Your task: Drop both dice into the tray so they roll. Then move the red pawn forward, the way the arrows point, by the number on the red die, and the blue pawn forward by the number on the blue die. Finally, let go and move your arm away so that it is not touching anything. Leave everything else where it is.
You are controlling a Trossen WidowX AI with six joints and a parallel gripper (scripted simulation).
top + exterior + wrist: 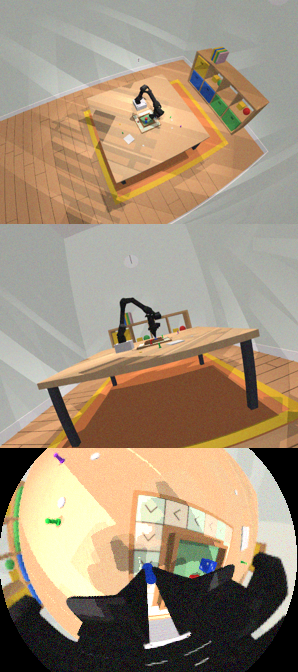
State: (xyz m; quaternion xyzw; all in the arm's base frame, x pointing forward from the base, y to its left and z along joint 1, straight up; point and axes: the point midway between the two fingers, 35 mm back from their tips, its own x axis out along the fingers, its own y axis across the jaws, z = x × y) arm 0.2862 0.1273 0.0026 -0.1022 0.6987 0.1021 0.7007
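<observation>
My gripper tip is now 1 cm below the blue pawn. Round my gripper tip: green-floored tray 11 cm to the right, 4 cm below, 2 cm behind; blue die 13 cm to the right, 2 cm below, 1 cm ahead; red die 11 cm to the right, 3 cm behind, 2 cm below.
</observation>
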